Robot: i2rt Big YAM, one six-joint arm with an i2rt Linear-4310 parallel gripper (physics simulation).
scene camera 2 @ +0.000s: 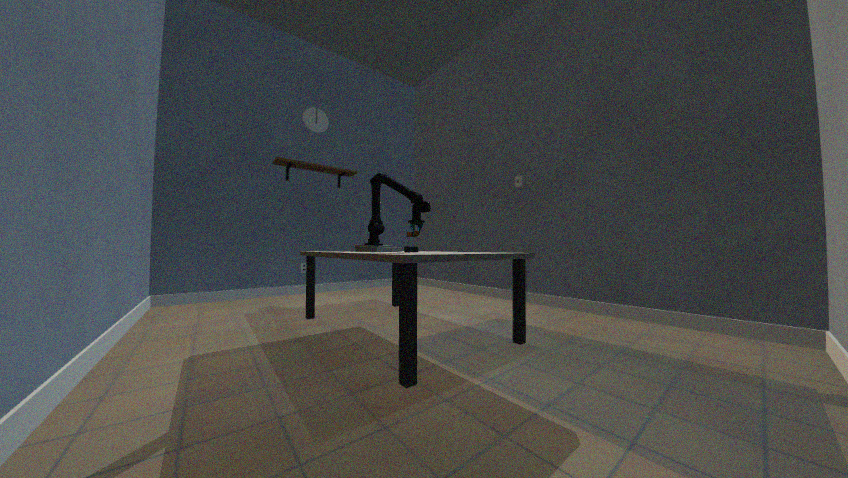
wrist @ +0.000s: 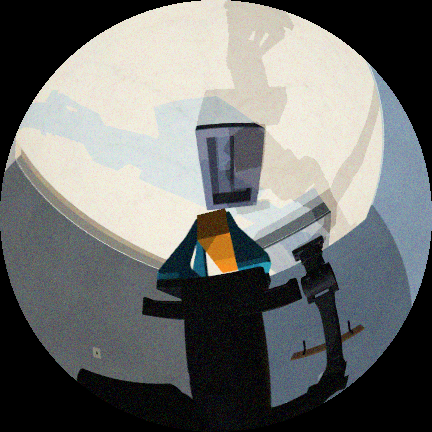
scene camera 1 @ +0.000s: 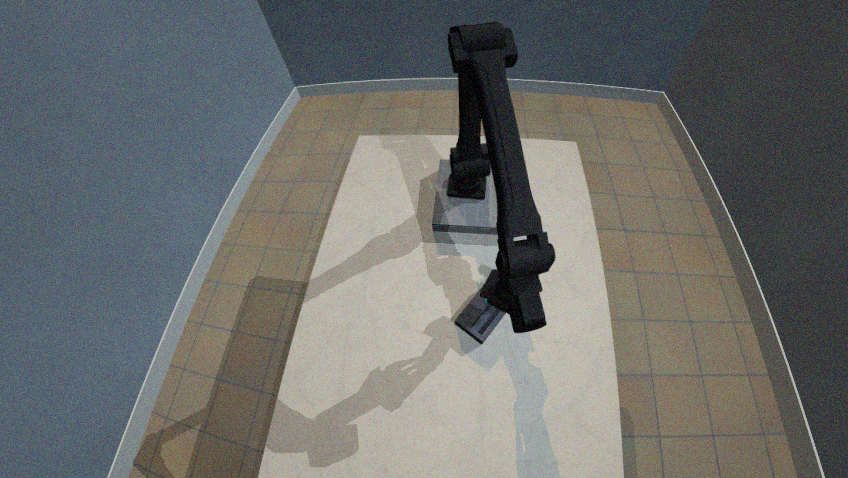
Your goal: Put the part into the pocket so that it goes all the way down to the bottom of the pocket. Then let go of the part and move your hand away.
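Seen in the pictures: gripper, fingertip midpoint: (scene camera 2: 416,235) (wrist: 213,218) (scene camera 1: 501,306); arm's base at its link origin: (scene camera 2: 373,245) (wrist: 307,247) (scene camera 1: 466,187).
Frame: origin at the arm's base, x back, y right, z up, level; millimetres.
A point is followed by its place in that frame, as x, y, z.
The part (scene camera 2: 412,234) {-355, -120, 74} (wrist: 218,242) {-398, -118, 95} is a small orange block with a darker brown end face. My gripper (scene camera 2: 415,229) {-402, -118, 66} (wrist: 213,218) {-402, -118, 66} is shut on it, between dark teal fingers. In scene camera 1 the arm hides the part and most of the fingers. The pocket block (scene camera 1: 470,328) {-444, -52, -10} (scene camera 2: 410,249) {-448, -43, -29} (wrist: 232,204) {-338, -116, -10}, dark grey-violet with a rectangular recess, sits on the table, turned at an angle in scene camera 1. In scene camera 2 the held part hangs above the block with a visible gap. In the wrist view the block lies just beyond the fingertips. The recess is partly in shadow.
The arm's base stands on a grey plate (scene camera 1: 463,217) {-114, 0, -4} towards the back of the pale table top (scene camera 1: 356,267) {-298, 303, -46}. The forearm (scene camera 1: 511,148) {-275, -84, 429} reaches over the table to the block. Arm shadows cross the table. A wall shelf (scene camera 2: 314,167) and a round clock (scene camera 2: 315,119) are behind the robot.
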